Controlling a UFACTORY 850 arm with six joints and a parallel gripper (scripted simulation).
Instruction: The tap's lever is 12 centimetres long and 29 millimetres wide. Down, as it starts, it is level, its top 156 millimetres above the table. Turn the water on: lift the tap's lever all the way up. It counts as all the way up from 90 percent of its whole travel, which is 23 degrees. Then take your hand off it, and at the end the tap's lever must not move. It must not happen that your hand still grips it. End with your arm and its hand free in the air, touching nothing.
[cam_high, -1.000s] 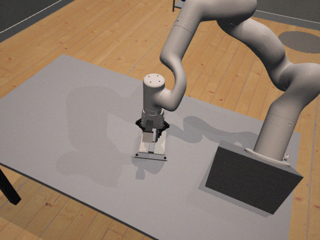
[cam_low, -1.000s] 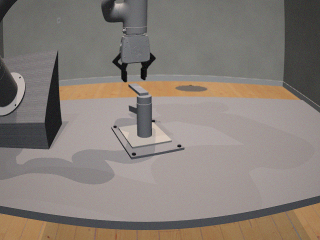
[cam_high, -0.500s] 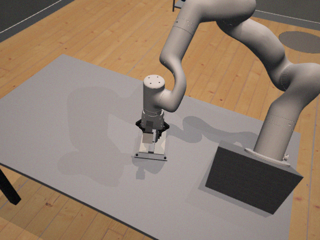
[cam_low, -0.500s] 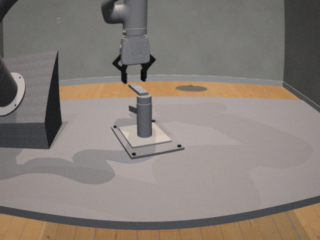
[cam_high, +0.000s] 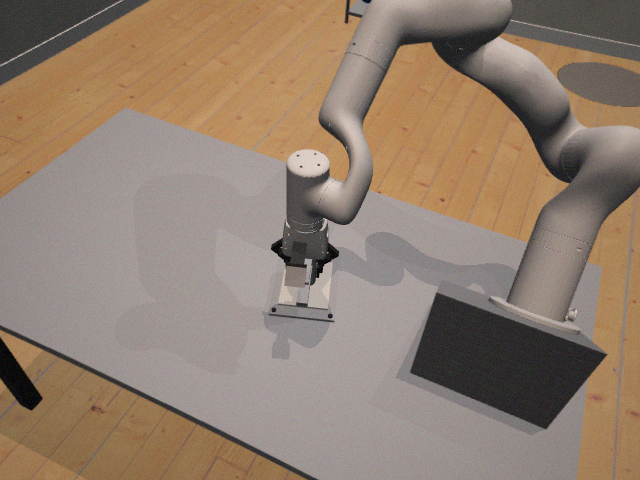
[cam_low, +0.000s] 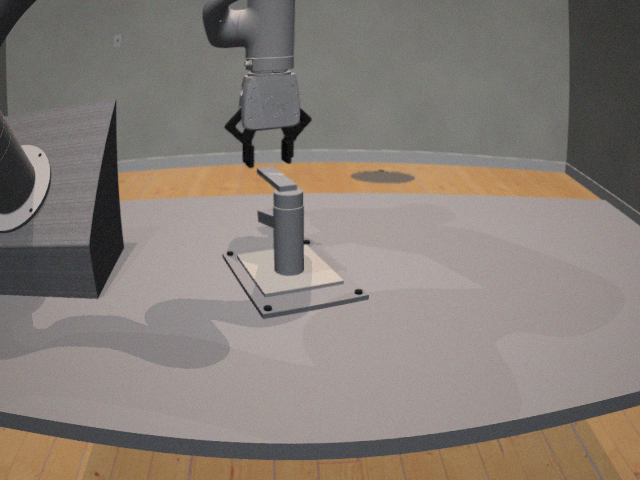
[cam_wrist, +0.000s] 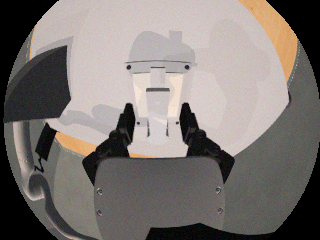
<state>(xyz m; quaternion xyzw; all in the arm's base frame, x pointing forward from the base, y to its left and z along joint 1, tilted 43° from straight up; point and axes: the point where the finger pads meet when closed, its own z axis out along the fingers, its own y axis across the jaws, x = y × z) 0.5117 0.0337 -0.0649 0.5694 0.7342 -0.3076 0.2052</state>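
Right now my hand is 70 mm to the left of the tap lever, 40 mm above it and 20 mm short of it.
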